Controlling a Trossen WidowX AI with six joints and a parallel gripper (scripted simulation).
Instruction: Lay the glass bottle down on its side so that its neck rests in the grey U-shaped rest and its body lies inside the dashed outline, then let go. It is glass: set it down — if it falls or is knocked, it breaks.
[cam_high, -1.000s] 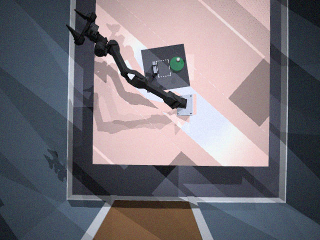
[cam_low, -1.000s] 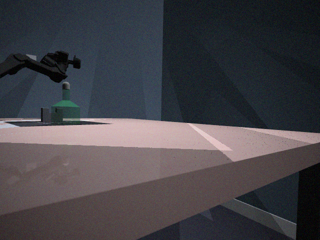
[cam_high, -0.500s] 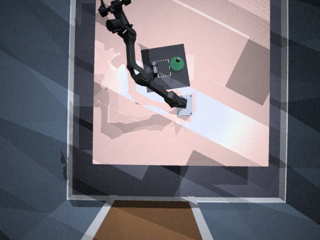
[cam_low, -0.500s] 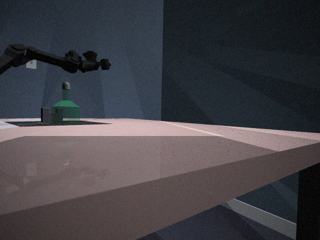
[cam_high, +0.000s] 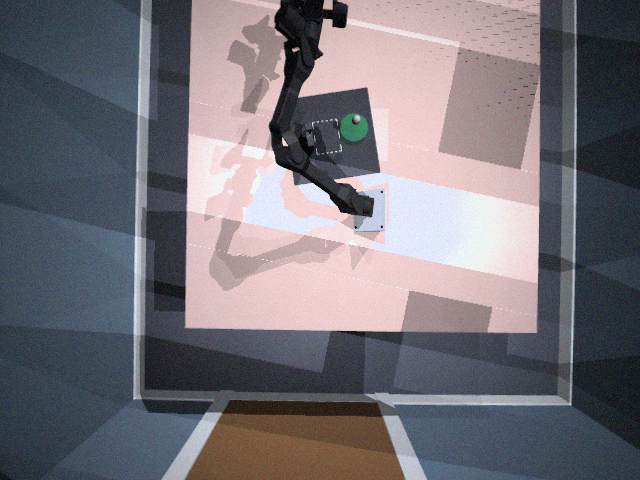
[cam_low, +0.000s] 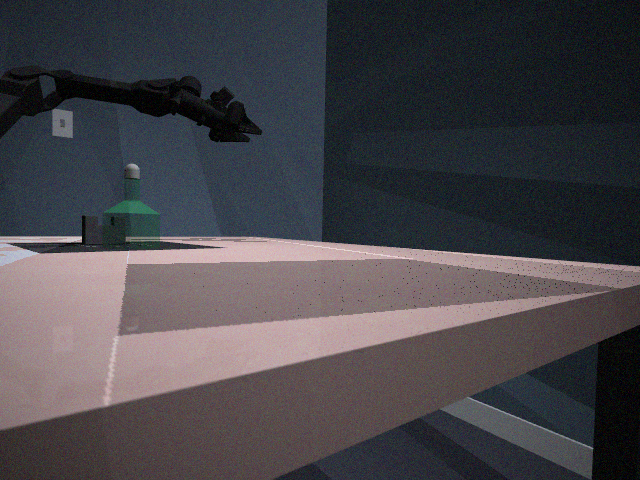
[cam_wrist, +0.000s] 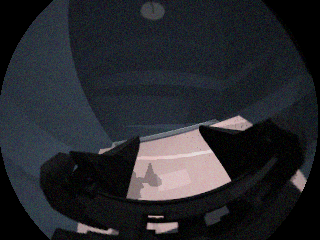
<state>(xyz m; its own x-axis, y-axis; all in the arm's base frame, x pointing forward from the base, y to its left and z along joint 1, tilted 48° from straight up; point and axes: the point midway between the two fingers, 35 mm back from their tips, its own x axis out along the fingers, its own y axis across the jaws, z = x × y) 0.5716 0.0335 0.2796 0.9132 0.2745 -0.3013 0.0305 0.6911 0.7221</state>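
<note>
The green glass bottle is 31 cm behind my gripper tip, 19 cm below it and 16 cm to the right of it. Also, from my gripper tip: dark mat: 33 cm behind, 28 cm below, 8 cm to the right.
</note>
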